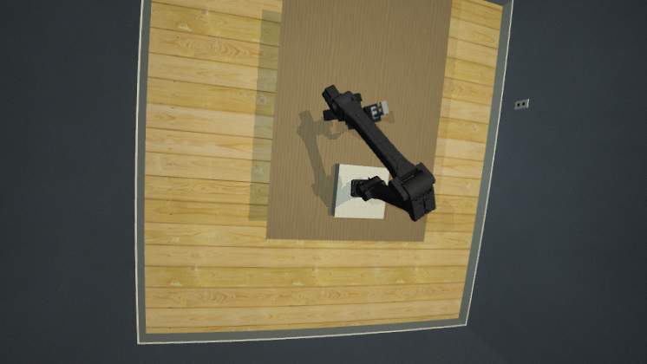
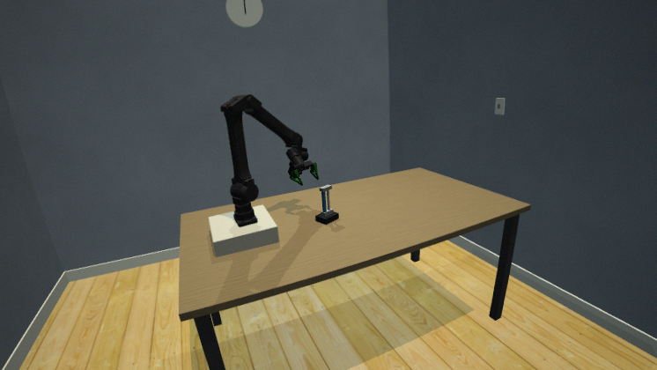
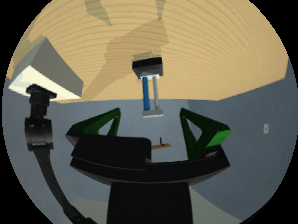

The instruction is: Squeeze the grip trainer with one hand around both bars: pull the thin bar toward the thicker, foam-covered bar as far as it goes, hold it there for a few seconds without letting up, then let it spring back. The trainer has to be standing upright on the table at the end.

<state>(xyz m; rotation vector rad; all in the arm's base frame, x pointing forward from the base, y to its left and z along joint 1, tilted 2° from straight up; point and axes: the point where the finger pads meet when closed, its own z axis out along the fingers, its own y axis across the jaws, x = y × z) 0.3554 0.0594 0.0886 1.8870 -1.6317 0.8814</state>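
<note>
The thin grey bar is 11 cm to the right of my hand, 7 cm below it and 4 cm ahead of it.
</note>
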